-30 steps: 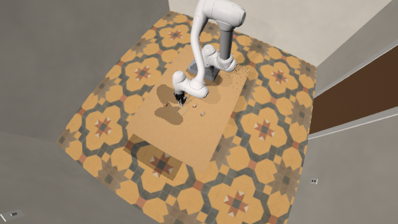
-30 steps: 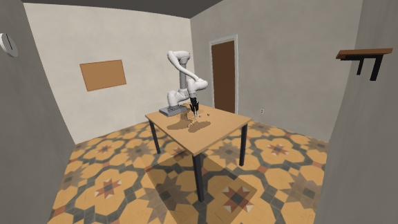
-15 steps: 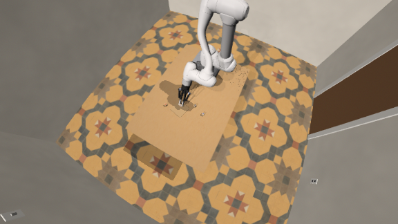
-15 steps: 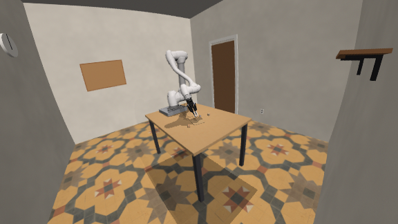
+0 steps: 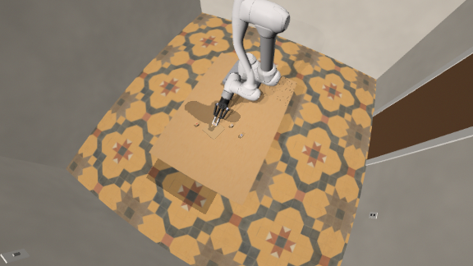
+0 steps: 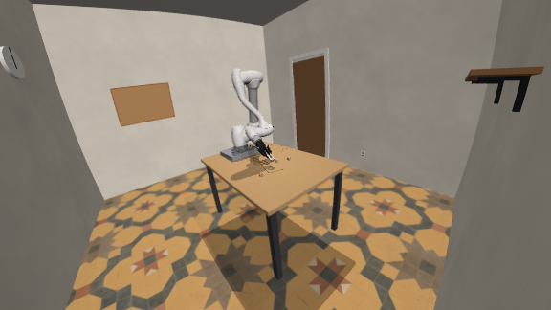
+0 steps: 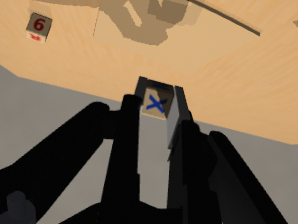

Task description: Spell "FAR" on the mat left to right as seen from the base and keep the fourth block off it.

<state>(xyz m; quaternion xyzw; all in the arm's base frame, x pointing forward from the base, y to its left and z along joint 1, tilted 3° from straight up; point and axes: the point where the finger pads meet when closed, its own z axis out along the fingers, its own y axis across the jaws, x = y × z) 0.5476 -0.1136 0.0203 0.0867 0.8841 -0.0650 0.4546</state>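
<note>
Right now the tan mat is 4 cm ahead of my hand, 2 cm to the right of it and 9 cm below it. Round my hand: R block (4 cm ahead, 17 cm to the right, 8 cm below).
</note>
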